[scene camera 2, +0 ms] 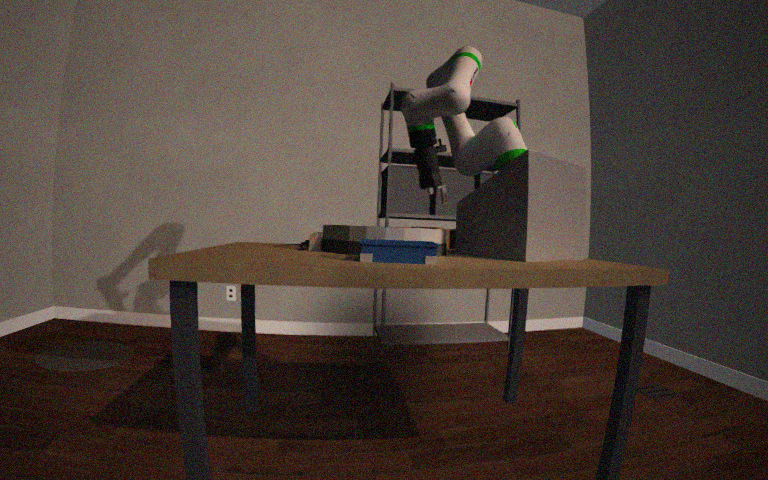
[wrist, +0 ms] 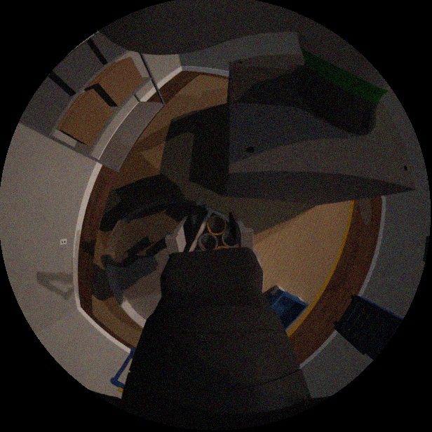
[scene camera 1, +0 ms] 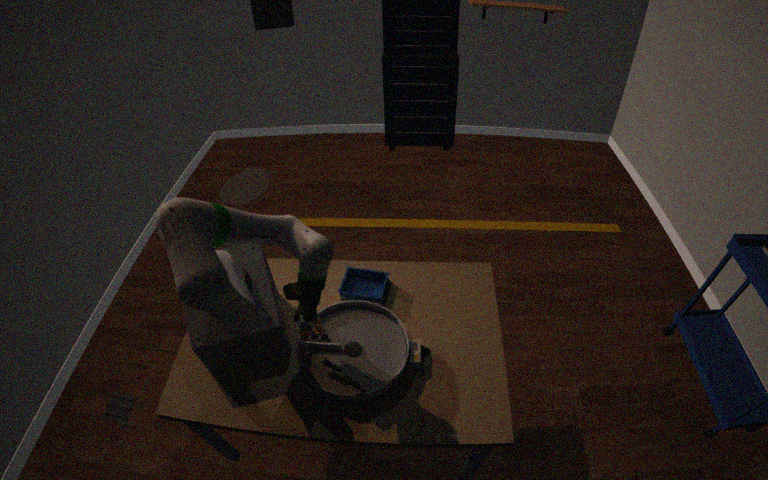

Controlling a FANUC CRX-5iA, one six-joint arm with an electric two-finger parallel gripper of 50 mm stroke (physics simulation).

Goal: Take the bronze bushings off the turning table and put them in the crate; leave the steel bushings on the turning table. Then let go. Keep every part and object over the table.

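Where they show: gripper, fingertip midpoint: [scene camera 2: 439, 203] [scene camera 1: 299, 326]; arm's base at its link origin: [scene camera 2: 520, 180].
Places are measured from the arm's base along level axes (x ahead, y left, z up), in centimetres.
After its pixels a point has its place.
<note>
The round grey turning table [scene camera 1: 385, 331] @(x 56.9, y 5.1, z -21.5 cm) [scene camera 2: 373, 232] @(x 49.7, y 15.7, z -19.9 cm) stands on the table. A bronze bushing [wrist: 216, 234] stands upright on it, seen between the fingers from above; another bronze rim [wrist: 223, 247] shows partly behind the gripper body. Two steel bushings [wrist: 200, 239] lie close by. In scene camera 1 the bushings [scene camera 1: 318, 332] @(x 32.4, y -2.5, z -17.8 cm) are a small dark cluster at the turning table's left. My gripper [wrist: 209, 221] [scene camera 2: 437, 196] @(x 27.6, y -6.5, z -9.2 cm) is open and empty, above this cluster. The blue crate [scene camera 1: 364, 287] @(x 42.7, y 29.1, z -26.3 cm) [scene camera 2: 398, 251] @(x 43.3, y 35.3, z -24.0 cm) [wrist: 286, 306] stands behind the turning table; its floor is too dark to judge.
A grey bar [scene camera 1: 325, 344] @(x 36.4, y -6.8, z -18.4 cm) reaches from the central hub [scene camera 1: 353, 348] @(x 46.7, y -5.2, z -20.7 cm) to the turning table's left rim, close beside the bushings. A small light-coloured block [scene camera 1: 416, 350] @(x 70.1, y -1.8, z -20.9 cm) is at the turning table's right side. The robot's large grey base [scene camera 2: 557, 209] @(x -9.2, y 11.3, z -10.1 cm) stands beside the turning table.
</note>
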